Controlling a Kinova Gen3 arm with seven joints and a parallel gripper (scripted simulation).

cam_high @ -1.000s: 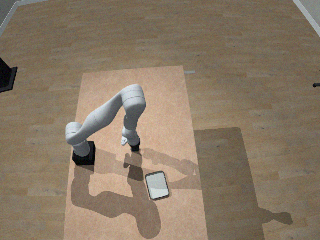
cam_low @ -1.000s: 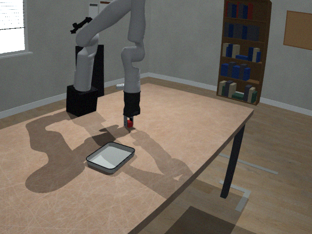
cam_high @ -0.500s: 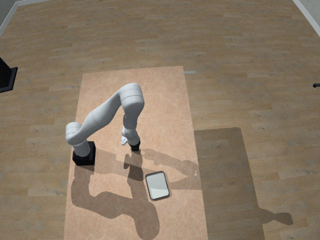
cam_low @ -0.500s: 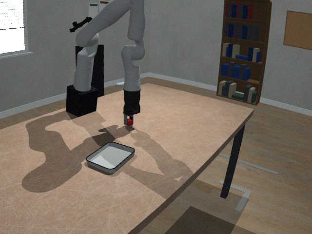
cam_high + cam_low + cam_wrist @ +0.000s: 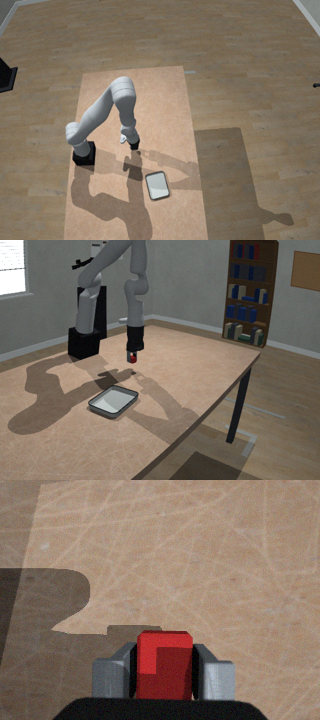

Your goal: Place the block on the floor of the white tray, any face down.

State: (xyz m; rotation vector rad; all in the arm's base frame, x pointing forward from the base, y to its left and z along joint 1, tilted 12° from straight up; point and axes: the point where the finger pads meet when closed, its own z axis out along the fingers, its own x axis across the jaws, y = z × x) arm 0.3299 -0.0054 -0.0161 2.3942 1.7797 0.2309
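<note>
The white tray lies 280 mm to the right of my hand, 110 mm ahead of it and 50 mm below it. Also, from my hand: red block 10 mm below.
</note>
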